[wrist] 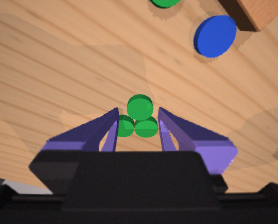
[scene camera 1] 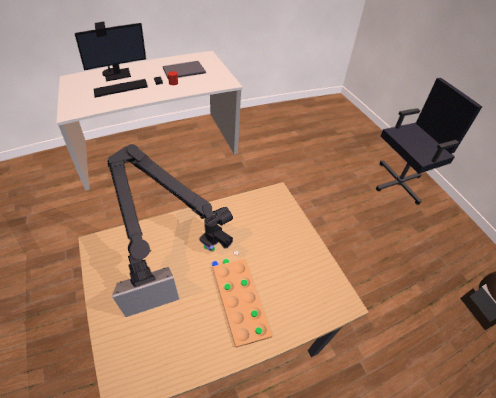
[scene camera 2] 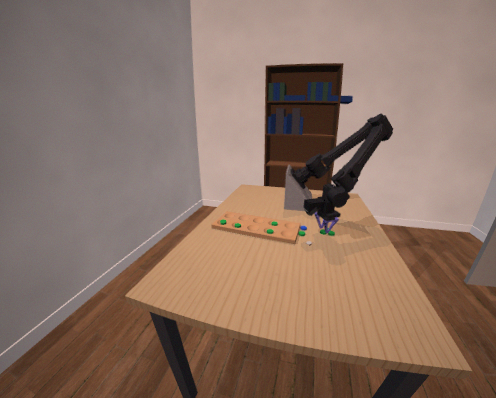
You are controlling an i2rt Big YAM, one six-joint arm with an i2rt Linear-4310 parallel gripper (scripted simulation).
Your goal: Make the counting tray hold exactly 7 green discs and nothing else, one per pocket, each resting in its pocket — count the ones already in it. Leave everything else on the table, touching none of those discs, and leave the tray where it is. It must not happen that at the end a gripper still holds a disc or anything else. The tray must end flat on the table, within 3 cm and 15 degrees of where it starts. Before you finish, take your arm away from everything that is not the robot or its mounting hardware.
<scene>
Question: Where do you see a wooden counting tray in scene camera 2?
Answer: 284, 229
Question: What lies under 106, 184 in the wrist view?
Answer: The gripper.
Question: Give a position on a blue disc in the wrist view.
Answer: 214, 36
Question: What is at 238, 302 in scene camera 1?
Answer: A wooden counting tray.
</scene>
